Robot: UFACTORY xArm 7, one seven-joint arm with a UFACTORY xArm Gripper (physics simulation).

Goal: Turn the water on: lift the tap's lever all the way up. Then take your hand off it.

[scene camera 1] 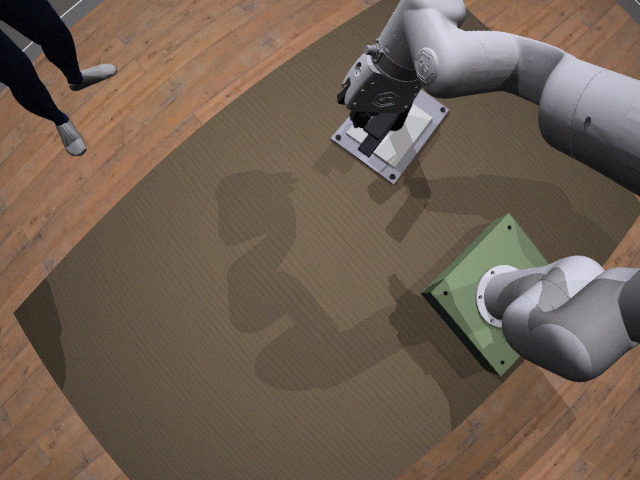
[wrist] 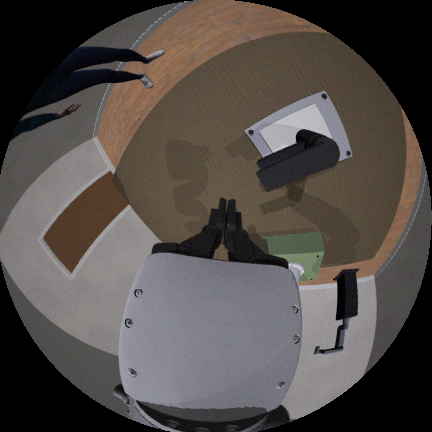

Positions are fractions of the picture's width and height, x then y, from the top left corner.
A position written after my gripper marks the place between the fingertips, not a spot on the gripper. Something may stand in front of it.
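Observation:
My gripper (scene camera 1: 0.56, 0.25) is visible to me, and the wrist view shows the gripper (wrist: 0.52, 0.48) too. I can see a tap lever (wrist: 0.75, 0.35), and then there is a grey base plate (scene camera 1: 0.66, 0.21), which I find again as the plate (wrist: 0.75, 0.23).

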